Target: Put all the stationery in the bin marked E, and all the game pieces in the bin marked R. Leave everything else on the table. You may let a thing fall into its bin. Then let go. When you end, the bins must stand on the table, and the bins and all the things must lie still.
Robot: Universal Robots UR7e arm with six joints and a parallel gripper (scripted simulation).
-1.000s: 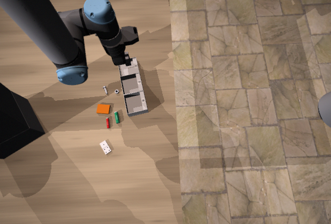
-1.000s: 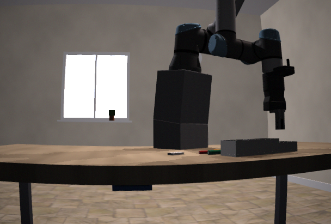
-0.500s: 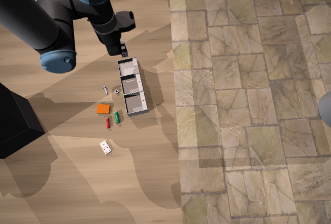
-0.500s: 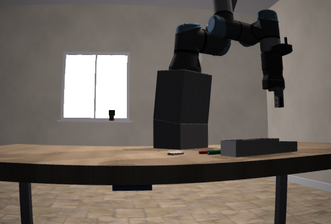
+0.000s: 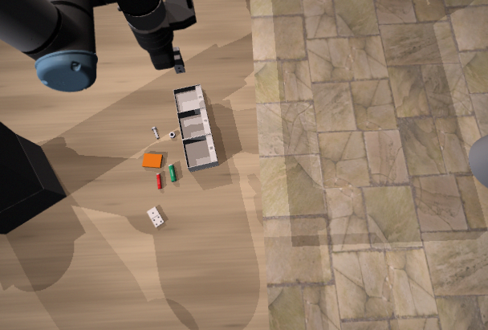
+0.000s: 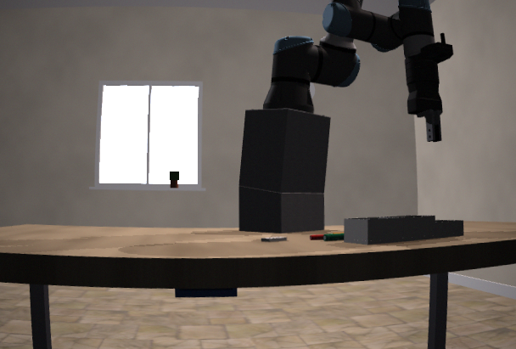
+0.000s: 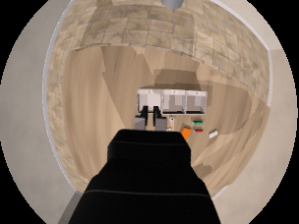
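My gripper is now 120 mm past the white domino, 330 mm to the left of it and 220 mm above it. The rest, counted from my hand: bolt (120 mm behind, 80 mm to the right, 210 mm below); then tray (80 mm to the right, 200 mm below); then nut (70 mm behind, 90 mm to the right, 220 mm below).
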